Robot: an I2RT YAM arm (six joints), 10 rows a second.
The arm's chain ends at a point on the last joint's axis. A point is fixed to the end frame.
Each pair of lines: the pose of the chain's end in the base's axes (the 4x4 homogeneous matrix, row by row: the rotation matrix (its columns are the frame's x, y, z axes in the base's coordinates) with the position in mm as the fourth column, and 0 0 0 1 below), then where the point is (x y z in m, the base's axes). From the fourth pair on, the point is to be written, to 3 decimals.
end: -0.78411 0.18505 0.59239 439.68; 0.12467 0.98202 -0.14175 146.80; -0.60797 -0.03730 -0.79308 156.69; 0 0 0 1
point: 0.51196 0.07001 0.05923
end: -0.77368 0.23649 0.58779 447.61; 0.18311 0.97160 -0.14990 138.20; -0.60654 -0.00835 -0.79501 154.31; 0 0 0 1
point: 0.51622 0.06054 0.05490
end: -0.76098 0.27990 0.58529 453.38; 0.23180 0.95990 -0.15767 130.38; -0.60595 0.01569 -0.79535 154.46; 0 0 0 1
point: 0.51903 0.05204 0.05359
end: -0.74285 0.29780 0.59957 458.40; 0.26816 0.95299 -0.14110 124.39; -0.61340 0.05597 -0.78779 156.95; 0 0 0 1
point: 0.525 0.048 0.055
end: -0.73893 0.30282 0.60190 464.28; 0.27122 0.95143 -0.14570 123.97; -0.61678 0.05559 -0.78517 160.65; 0 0 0 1
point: 0.531 0.047 0.059
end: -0.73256 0.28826 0.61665 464.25; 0.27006 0.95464 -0.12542 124.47; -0.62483 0.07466 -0.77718 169.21; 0 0 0 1
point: 0.533 0.050 0.067
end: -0.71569 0.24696 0.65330 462.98; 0.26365 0.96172 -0.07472 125.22; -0.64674 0.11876 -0.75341 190.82; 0 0 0 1
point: 0.539 0.057 0.090
